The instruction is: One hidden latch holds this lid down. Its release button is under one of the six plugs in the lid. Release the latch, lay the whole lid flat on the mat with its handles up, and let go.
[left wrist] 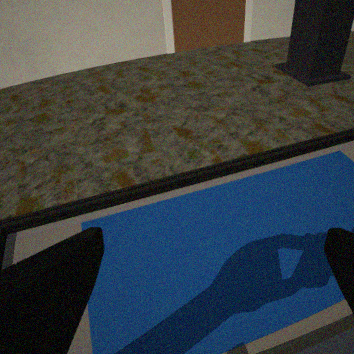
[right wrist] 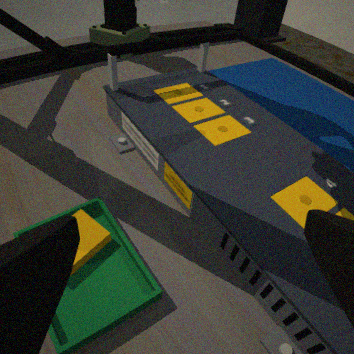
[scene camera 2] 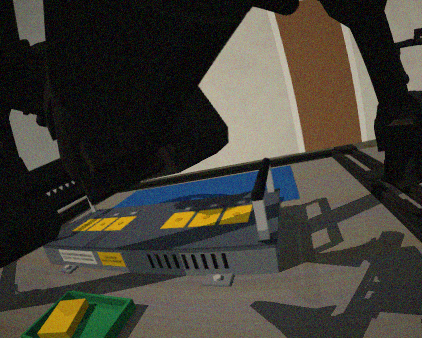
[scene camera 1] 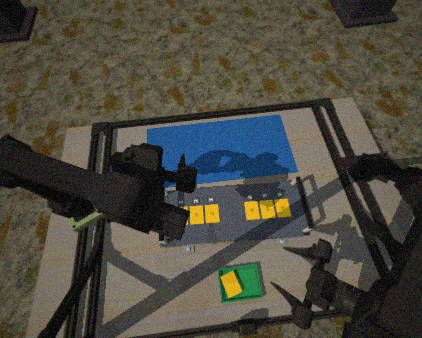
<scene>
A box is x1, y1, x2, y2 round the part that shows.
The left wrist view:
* left gripper: [0, 227, 353, 353]
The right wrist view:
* right gripper: [0, 209, 353, 353]
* yellow plug: [69, 208, 110, 275], on a green tray
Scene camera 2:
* right gripper: [0, 39, 228, 268]
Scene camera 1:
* left gripper: [110, 143, 196, 193]
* right gripper: [270, 238, 353, 329]
</scene>
